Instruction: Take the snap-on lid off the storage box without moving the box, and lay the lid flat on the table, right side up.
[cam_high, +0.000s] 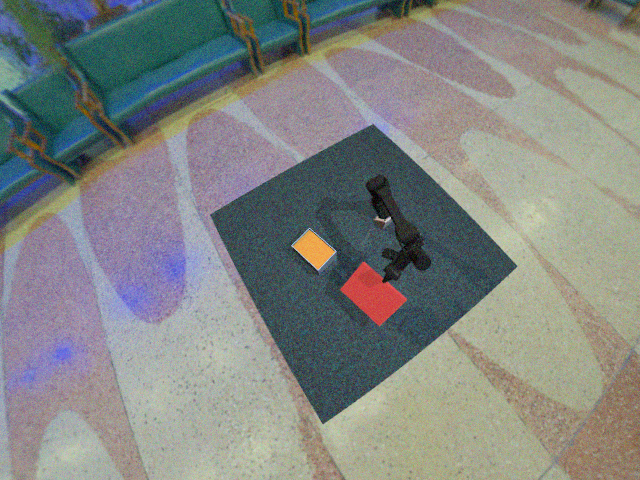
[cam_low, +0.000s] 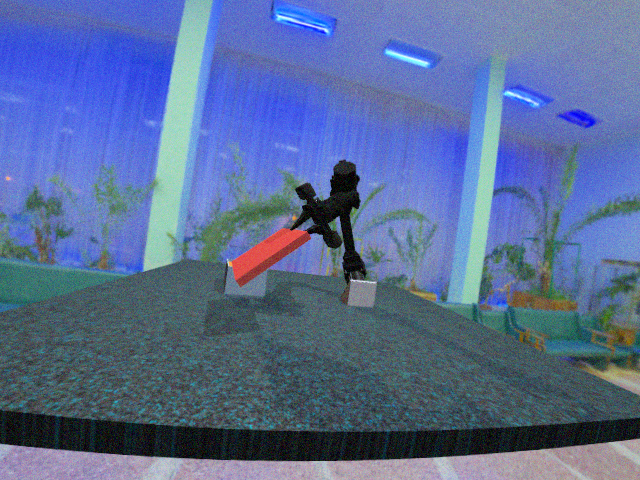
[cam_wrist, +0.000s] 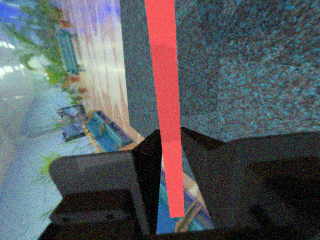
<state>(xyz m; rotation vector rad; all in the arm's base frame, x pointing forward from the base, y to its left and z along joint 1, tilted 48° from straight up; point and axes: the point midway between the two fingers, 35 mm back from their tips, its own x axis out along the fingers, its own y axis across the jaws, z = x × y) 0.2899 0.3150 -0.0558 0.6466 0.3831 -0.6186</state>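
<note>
The red lid lies 6 cm ahead of my gripper tip, 1 cm to the left of it and 5 cm below it. Round my gripper tip: grey storage box 11 cm ahead, 35 cm to the right, 19 cm below.
</note>
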